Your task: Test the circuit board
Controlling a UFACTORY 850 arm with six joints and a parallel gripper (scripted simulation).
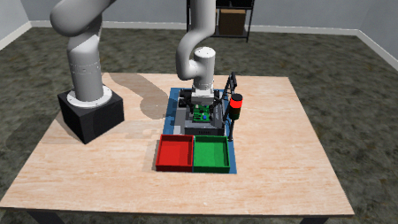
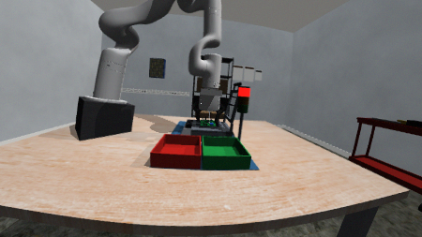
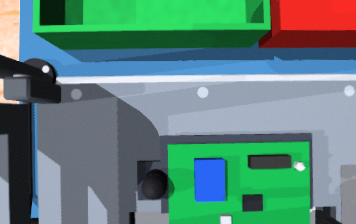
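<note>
My gripper is now 1 cm above the green circuit board. From my hand the other things lie so: dark nest (1 cm to the left, 1 cm below); clear lid (11 cm ahead, 1 cm to the left, 10 cm above); green bin (6 cm ahead, 20 cm to the right, 7 cm below).
</note>
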